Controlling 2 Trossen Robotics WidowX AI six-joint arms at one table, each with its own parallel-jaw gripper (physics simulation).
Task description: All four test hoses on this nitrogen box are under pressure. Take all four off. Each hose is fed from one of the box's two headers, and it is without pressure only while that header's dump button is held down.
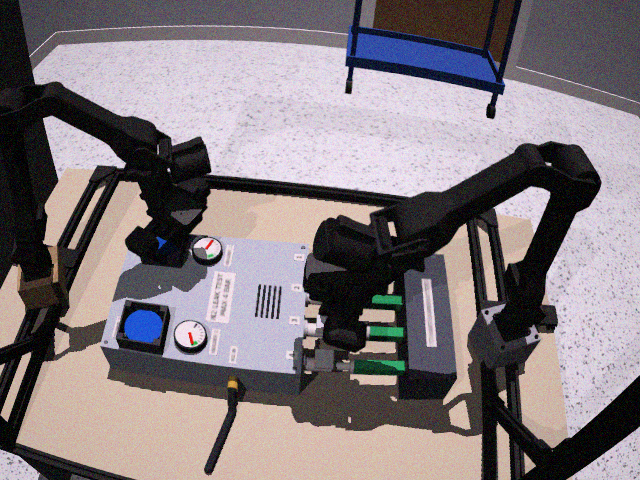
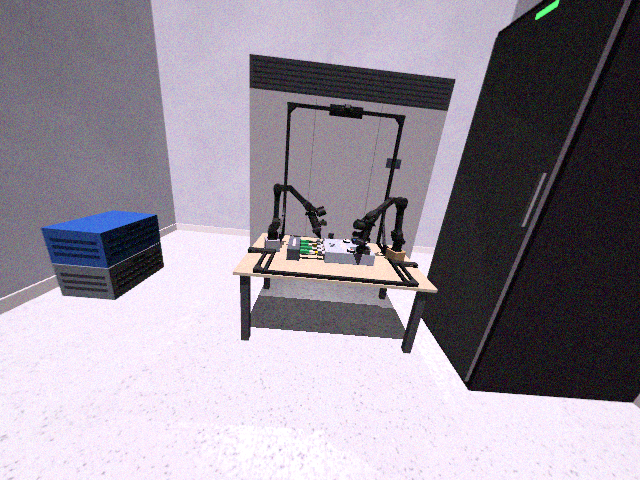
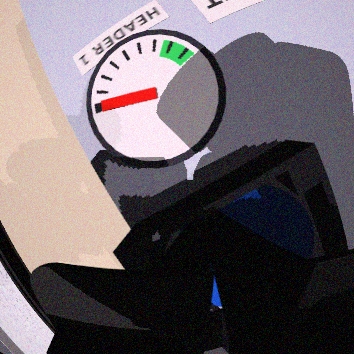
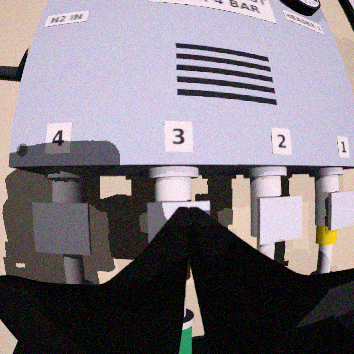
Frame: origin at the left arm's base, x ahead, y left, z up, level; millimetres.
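Where they show: left gripper, fingertip midpoint: (image 1: 179, 246) (image 3: 206, 218); right gripper, fingertip midpoint: (image 1: 321, 313) (image 2: 320, 238) (image 4: 186, 216); left arm's base, link origin: (image 1: 37, 267) (image 2: 396, 250); right arm's base, link origin: (image 1: 511, 324) (image 2: 272, 238).
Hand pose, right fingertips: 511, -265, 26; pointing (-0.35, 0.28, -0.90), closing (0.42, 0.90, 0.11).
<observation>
Each offset is from my right fingertips to the centre of the thing, as dx, dy, dz. "spot": to the spot under its first point.
The grey nitrogen box (image 1: 261, 267) (image 2: 337, 251) (image 4: 140, 88) lies on the table. My left gripper (image 1: 162, 249) (image 2: 362, 248) (image 3: 206, 218) is shut and empty. It presses down on the far blue dump button @(-222, +236, -38) (image 3: 277, 221) beside the Header 1 gauge @(spot: -144, +198, -15) (image 1: 207, 250) (image 3: 140, 116), whose red needle points to the low end. The second blue dump button @(-295, +61, -25) (image 1: 143, 326) is free. My right gripper (image 1: 325, 325) (image 4: 186, 216) is shut and empty, its tips against the port 3 coupling @(spot: -12, +6, -43) (image 4: 173, 186). The couplings at port 4 @(spot: -16, -65, -33) (image 4: 61, 228), port 2 @(spot: +37, +61, -33) (image 4: 279, 219) and port 1 @(spot: +65, +125, -33) (image 4: 342, 211) sit in their ports. Green hoses (image 1: 387, 300) (image 1: 385, 331) (image 1: 377, 367) run to a dark block @(spot: +181, -65, -30) (image 1: 430, 324).
A black supply hose @(spot: -220, -137, -96) (image 1: 220, 438) with a brass fitting @(spot: -170, -54, -61) (image 1: 232, 382) enters the box's near side. A black frame rail (image 1: 294, 188) borders the table. A blue cart (image 1: 423, 57) stands on the floor behind. A tall black cabinet (image 2: 509, 214) stands beside the table.
</observation>
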